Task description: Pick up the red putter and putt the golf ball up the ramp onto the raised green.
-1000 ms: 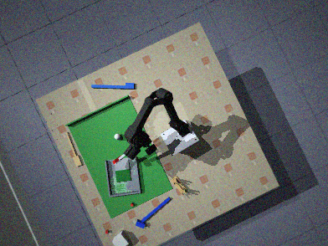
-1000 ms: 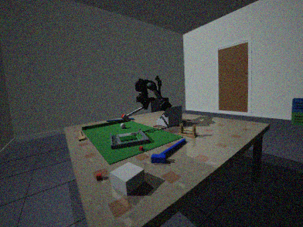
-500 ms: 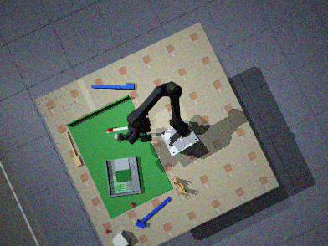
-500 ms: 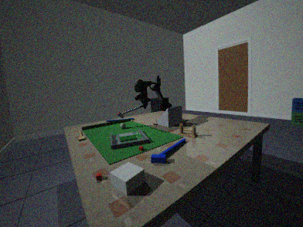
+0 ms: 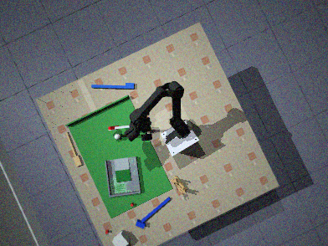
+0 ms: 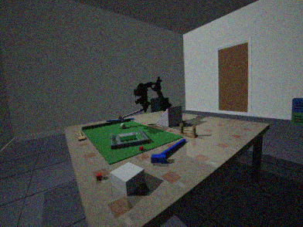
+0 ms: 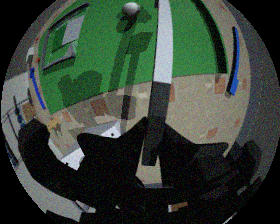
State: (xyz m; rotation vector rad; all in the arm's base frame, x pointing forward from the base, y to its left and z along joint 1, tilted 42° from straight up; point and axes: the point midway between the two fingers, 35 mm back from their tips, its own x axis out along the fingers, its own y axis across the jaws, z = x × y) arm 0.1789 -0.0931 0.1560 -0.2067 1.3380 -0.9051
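Right now my gripper tip is 11 cm short of the red putter and 5 cm to the left of it. Also, from my gripper tip: white cube 59 cm ahead, 57 cm to the left, 9 cm below; white golf ball 23 cm ahead, 4 cm to the right, 9 cm below; green mat 30 cm ahead, 8 cm to the left, 11 cm below.
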